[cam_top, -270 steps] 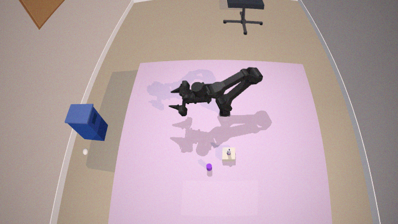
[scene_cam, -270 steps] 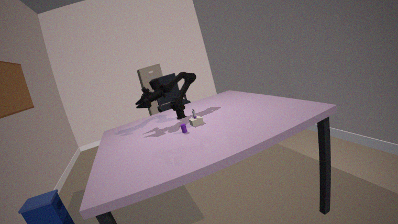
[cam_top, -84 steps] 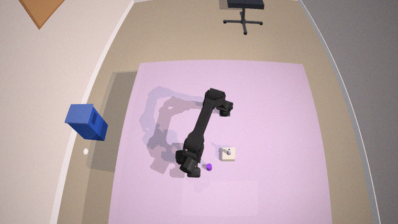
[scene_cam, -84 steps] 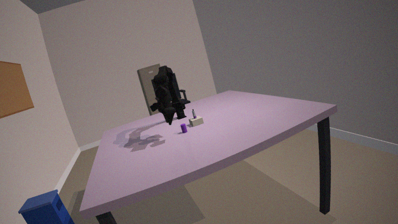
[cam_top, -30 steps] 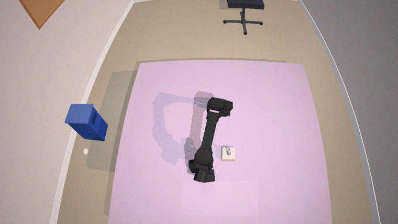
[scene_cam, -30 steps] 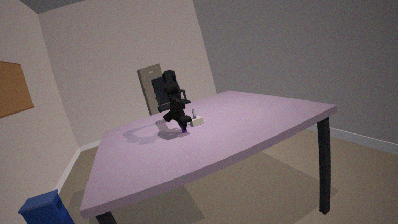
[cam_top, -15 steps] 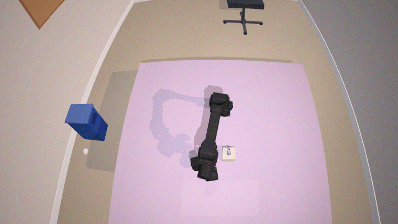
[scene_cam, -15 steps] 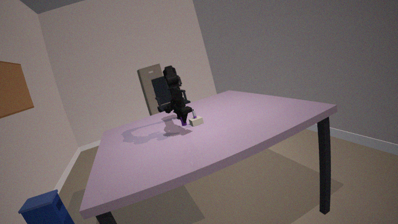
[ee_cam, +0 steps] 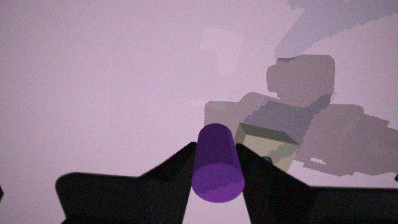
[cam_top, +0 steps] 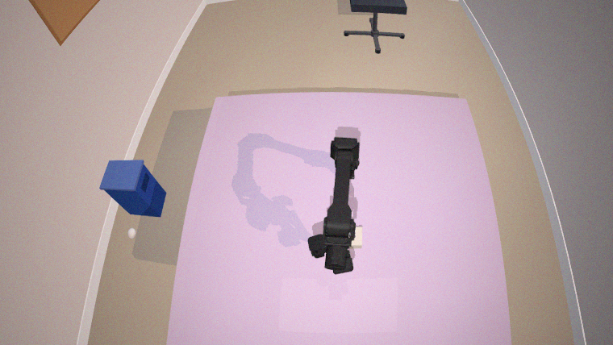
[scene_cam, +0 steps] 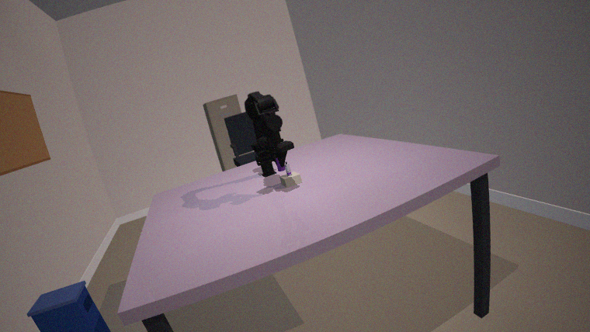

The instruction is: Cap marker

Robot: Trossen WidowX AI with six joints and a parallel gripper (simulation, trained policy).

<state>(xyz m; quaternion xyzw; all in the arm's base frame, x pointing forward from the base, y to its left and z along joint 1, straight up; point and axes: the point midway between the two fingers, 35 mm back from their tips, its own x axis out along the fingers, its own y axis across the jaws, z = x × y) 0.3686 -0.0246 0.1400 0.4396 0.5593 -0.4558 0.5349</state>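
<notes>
My gripper tip is 80 mm past the cream holder block, 50 mm to the right of it and 90 mm above it. Also, from my gripper tip: purple cap (10 mm above).
</notes>
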